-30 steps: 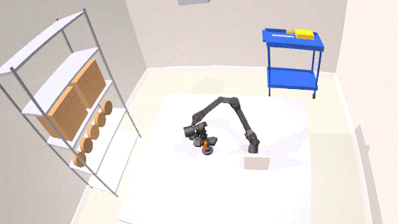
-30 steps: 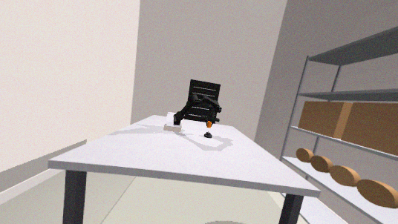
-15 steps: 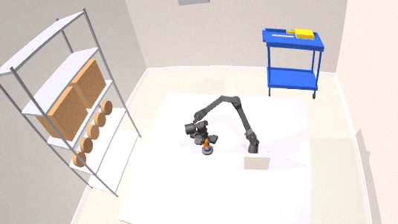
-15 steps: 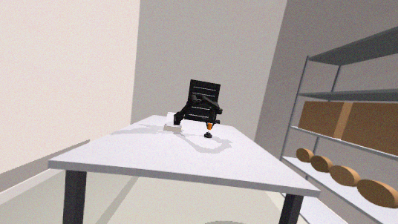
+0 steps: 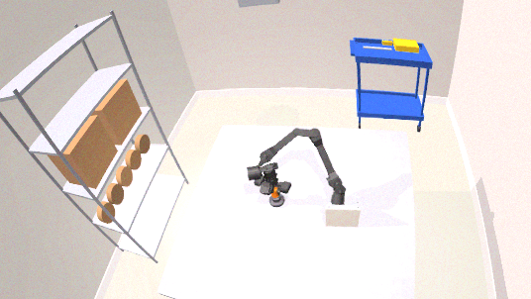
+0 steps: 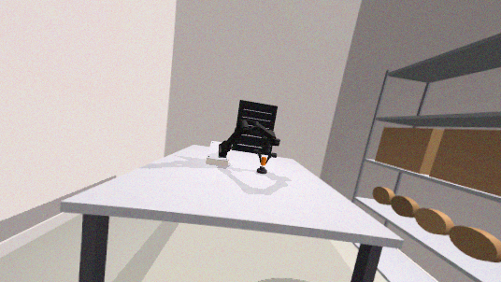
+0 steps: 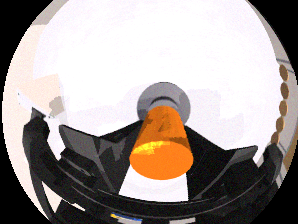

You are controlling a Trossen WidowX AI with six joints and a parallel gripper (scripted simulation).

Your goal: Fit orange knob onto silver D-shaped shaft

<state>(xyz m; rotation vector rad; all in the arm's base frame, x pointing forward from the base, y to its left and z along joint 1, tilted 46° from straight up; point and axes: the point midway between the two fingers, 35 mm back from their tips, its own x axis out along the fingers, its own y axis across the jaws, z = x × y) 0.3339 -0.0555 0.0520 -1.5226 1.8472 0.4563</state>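
Now: gripper tip 3 cm below the orange knob. The rest, counted from my gripper tip: pedestal 4 cm below.
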